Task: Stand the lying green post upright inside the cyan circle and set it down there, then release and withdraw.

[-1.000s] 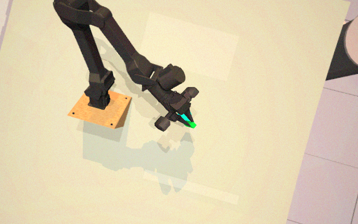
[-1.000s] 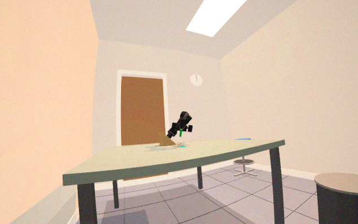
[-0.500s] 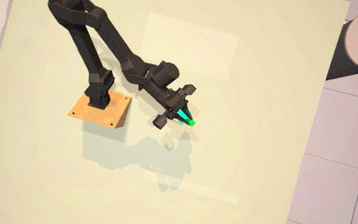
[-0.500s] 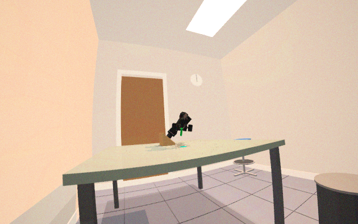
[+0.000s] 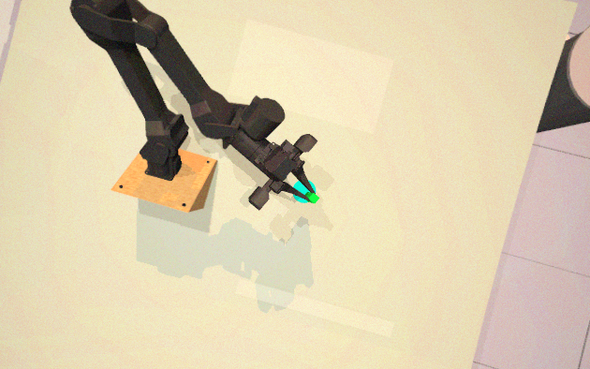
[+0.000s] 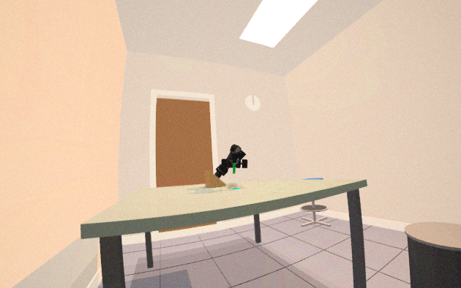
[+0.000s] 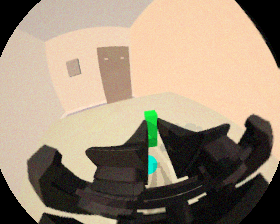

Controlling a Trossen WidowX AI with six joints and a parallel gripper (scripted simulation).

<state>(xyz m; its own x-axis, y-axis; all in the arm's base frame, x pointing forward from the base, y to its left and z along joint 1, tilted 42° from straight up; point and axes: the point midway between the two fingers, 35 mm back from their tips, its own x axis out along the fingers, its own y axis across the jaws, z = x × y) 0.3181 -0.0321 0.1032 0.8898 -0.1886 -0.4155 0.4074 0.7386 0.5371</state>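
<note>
The cyan circle lies 160 mm below my gripper tip, 20 mm behind it and 10 mm to the left of it. The rest, counted from my gripper tip: green post 20 mm below.
</note>
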